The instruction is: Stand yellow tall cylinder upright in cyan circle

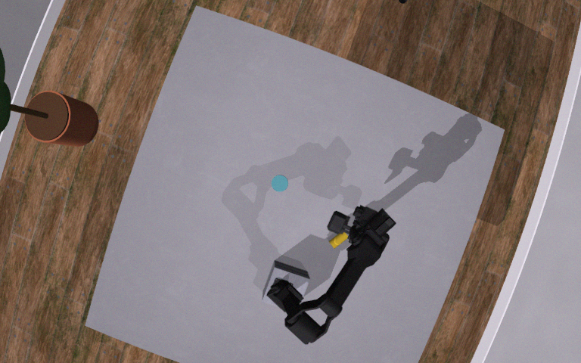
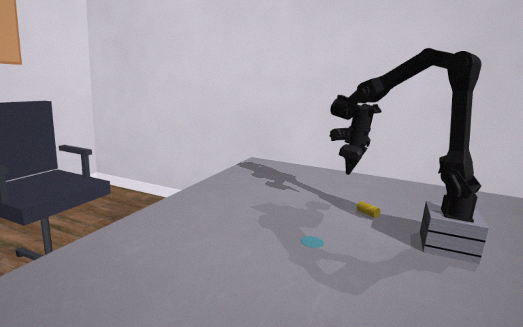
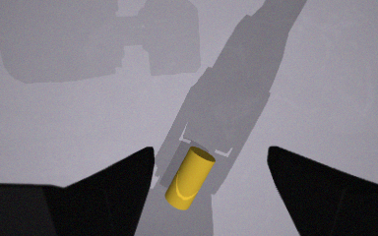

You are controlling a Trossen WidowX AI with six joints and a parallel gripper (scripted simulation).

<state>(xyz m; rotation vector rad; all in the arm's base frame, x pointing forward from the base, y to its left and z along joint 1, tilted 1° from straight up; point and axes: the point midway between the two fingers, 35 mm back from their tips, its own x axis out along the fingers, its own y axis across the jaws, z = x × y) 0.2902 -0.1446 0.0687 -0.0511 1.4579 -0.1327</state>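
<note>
The yellow cylinder lies 150 mm below my hand and 70 mm behind it. Also, from my hand: cyan circle: 270 mm to the left, 160 mm below, 40 mm ahead.
</note>
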